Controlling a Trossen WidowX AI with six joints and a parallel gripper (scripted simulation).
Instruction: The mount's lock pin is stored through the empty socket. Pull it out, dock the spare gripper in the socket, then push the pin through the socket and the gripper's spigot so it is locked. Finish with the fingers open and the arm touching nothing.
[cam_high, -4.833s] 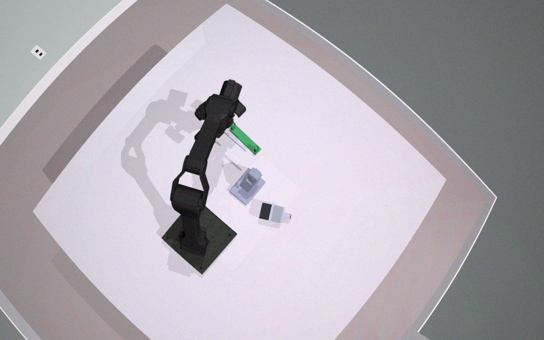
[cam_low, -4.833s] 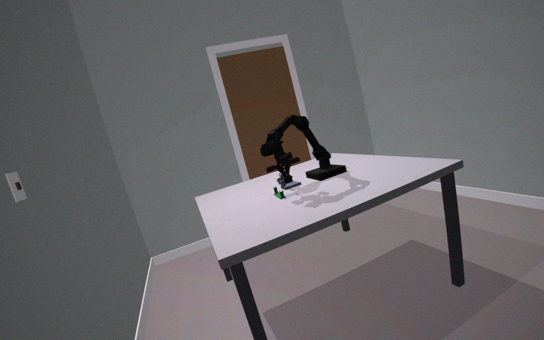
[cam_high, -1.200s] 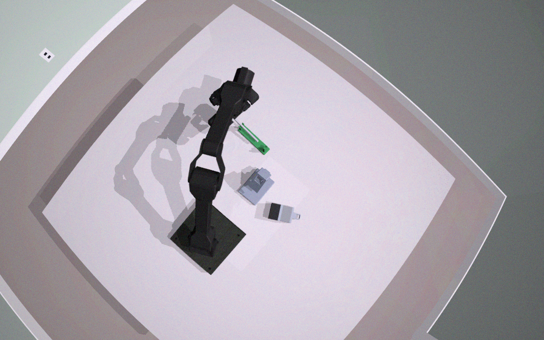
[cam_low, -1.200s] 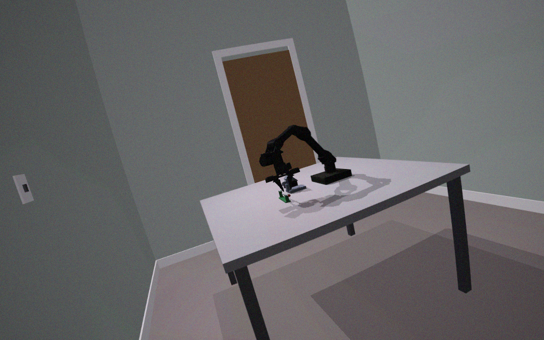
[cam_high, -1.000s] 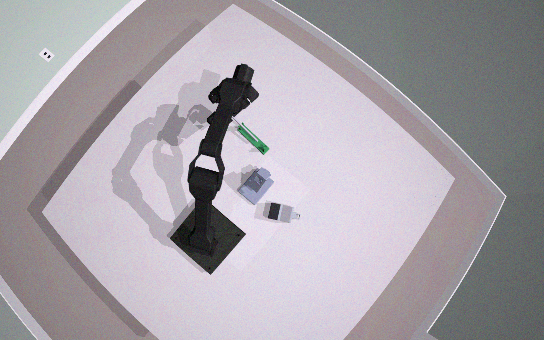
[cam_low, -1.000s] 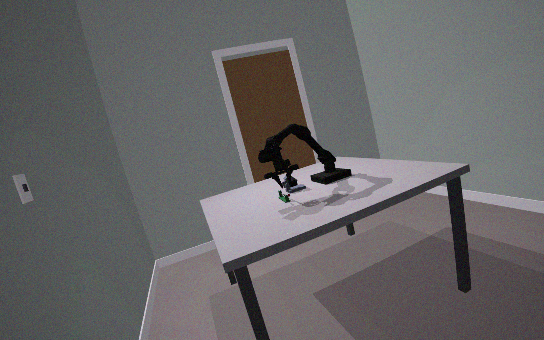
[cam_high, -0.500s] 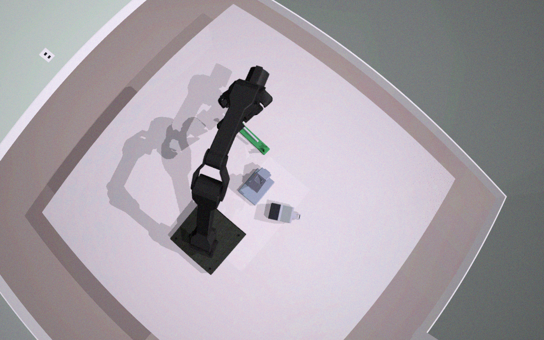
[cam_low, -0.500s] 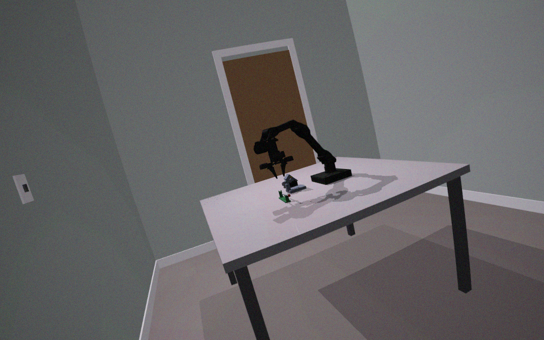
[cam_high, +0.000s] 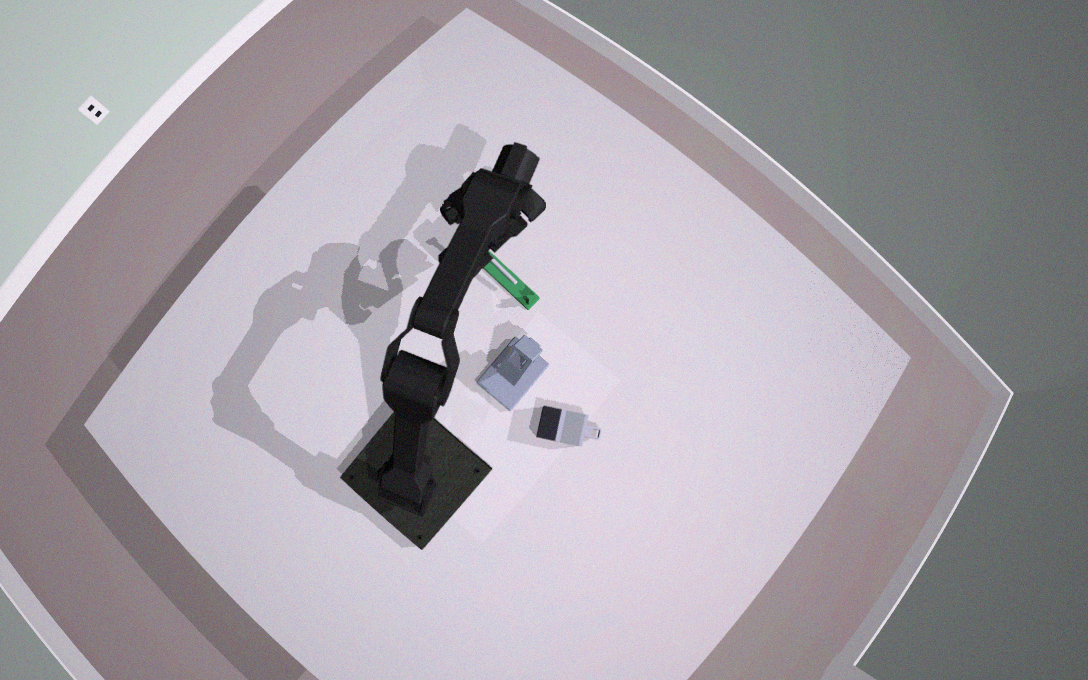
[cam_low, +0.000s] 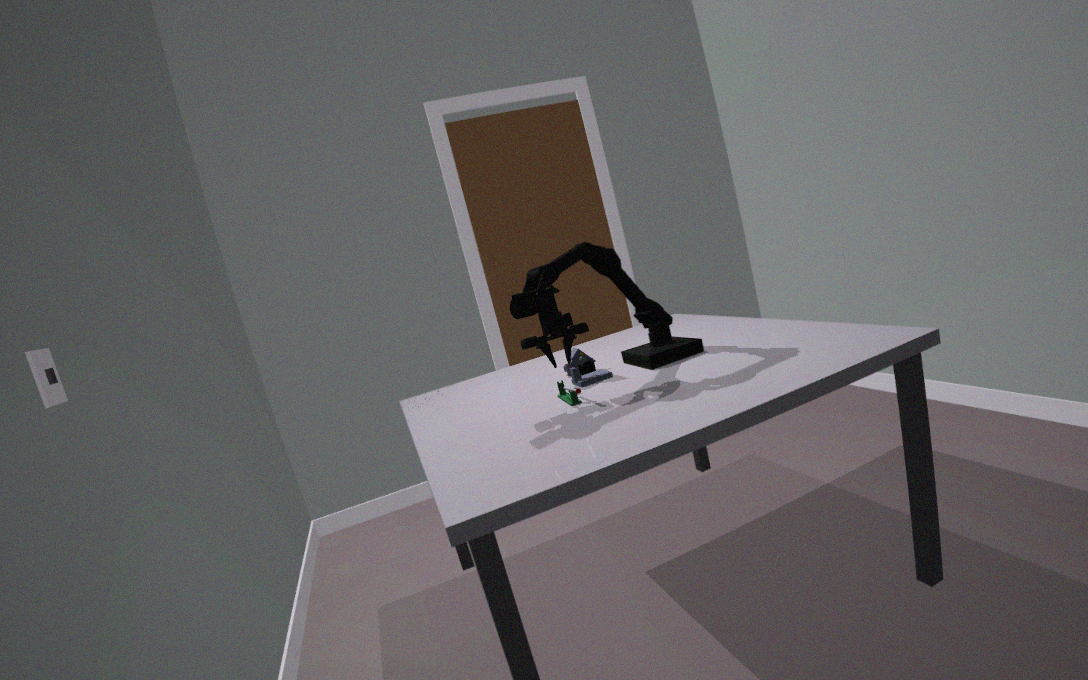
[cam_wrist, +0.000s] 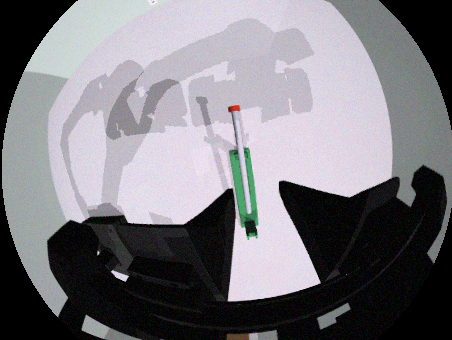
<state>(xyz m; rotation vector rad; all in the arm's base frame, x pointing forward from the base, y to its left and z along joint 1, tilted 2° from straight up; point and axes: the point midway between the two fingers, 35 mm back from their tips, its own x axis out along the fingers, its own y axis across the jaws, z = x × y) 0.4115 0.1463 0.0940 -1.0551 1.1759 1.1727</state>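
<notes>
Right now the green cradle is 10 mm behind my gripper tip, 40 mm to the right of it and 90 mm below it. The rest, counted from my gripper tip: mount (120 mm behind, 160 mm to the right, 60 mm below); spare gripper (160 mm behind, 300 mm to the right, 90 mm below).
</notes>
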